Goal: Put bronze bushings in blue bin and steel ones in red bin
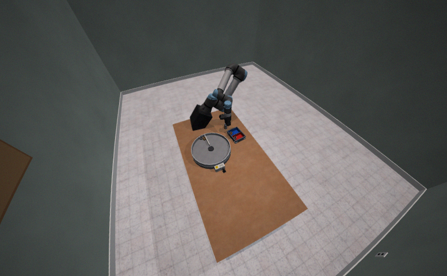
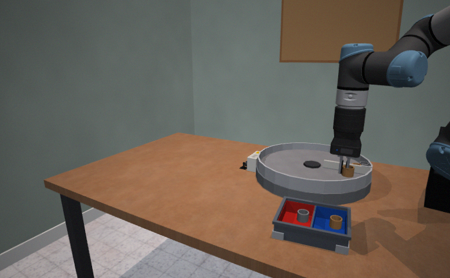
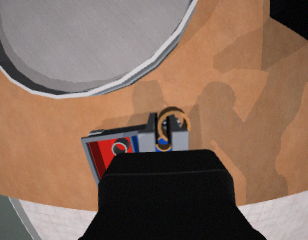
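The bin is 13 cm below my hand, 12 cm to the left of it and 3 cm ahead of it. From my hand the other things lie so: grey turntable 22 cm to the right, 17 cm ahead, 10 cm below.
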